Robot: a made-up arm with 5 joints. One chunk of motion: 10 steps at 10 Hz.
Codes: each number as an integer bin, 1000 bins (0 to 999) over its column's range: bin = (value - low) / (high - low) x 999, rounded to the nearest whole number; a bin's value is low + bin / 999 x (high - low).
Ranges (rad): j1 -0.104..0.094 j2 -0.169..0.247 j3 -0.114..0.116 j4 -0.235..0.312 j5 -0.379..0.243
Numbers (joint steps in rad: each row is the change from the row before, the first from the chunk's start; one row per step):
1: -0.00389 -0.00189 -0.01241 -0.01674 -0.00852
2: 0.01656 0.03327 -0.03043 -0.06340 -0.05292
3: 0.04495 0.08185 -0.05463 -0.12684 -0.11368
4: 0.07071 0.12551 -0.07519 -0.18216 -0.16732
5: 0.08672 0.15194 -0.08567 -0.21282 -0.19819
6: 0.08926 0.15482 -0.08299 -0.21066 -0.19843
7: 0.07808 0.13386 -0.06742 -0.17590 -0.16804
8: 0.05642 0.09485 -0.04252 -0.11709 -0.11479
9: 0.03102 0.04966 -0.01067 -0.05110 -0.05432
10: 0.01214 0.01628 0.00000 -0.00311 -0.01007
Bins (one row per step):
1: 505 401 441 399 595
2: 608 486 363 313 524
3: 752 602 258 198 426
4: 881 707 169 97 340
5: 962 771 123 41 290
6: 975 778 135 44 290
7: 919 727 202 108 339
8: 809 634 310 215 424
9: 681 525 449 336 521
10: 586 445 495 424 593

